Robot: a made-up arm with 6 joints. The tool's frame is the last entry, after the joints.
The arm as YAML. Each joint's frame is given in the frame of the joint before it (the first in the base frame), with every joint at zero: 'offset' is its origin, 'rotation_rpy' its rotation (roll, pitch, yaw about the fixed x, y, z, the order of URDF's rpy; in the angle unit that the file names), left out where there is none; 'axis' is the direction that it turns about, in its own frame. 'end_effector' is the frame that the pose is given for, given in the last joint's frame.
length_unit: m
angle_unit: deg
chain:
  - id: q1
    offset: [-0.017, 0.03, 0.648]
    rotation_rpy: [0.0, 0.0, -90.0]
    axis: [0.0, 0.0, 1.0]
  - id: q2
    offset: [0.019, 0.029, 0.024]
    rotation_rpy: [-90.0, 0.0, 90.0]
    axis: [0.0, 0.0, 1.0]
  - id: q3
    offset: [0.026, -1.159, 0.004]
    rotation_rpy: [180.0, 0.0, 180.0]
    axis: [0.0, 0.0, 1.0]
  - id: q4
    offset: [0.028, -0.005, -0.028]
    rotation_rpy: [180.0, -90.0, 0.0]
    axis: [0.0, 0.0, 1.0]
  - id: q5
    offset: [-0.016, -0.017, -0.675]
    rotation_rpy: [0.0, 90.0, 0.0]
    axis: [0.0, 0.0, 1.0]
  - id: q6
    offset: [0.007, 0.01, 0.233]
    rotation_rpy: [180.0, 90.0, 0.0]
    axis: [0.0, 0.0, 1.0]
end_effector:
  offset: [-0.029, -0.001, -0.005]
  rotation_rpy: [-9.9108, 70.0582, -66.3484]
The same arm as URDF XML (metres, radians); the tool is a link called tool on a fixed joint. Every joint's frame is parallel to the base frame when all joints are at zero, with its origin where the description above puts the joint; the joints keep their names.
<robot name="arm">
  <joint name="q1" type="continuous">
    <parent link="base"/>
    <child link="link1"/>
    <origin xyz="-0.017 0.03 0.648" rpy="0 0 0"/>
    <axis xyz="0 0 1"/>
  </joint>
  <joint name="q2" type="continuous">
    <parent link="link1"/>
    <child link="link2"/>
    <origin xyz="0.029 -0.019 0.024" rpy="0 0 0"/>
    <axis xyz="0 1 0"/>
  </joint>
  <joint name="q3" type="continuous">
    <parent link="link2"/>
    <child link="link3"/>
    <origin xyz="0.026 0.004 1.159" rpy="0 0 0"/>
    <axis xyz="0 -1 0"/>
  </joint>
  <joint name="q4" type="continuous">
    <parent link="link3"/>
    <child link="link4"/>
    <origin xyz="-0.028 0.028 0.005" rpy="0 0 0"/>
    <axis xyz="-1 0 0"/>
  </joint>
  <joint name="q5" type="continuous">
    <parent link="link4"/>
    <child link="link5"/>
    <origin xyz="0.675 0.016 -0.017" rpy="0 0 0"/>
    <axis xyz="0 -1 0"/>
  </joint>
  <joint name="q6" type="continuous">
    <parent link="link5"/>
    <child link="link6"/>
    <origin xyz="0.007 -0.233 0.01" rpy="0 0 0"/>
    <axis xyz="-1 0 0"/>
  </joint>
  <joint name="tool_joint" type="fixed">
    <parent link="link6"/>
    <child link="tool"/>
    <origin xyz="0.005 -0.029 0.001" rpy="-0.609 -0.3177 0.1445"/>
  </joint>
  <link name="base"/>
  <link name="link1"/>
  <link name="link2"/>
  <link name="link3"/>
  <link name="link4"/>
  <link name="link5"/>
  <link name="link6"/>
  <link name="tool"/>
</robot>

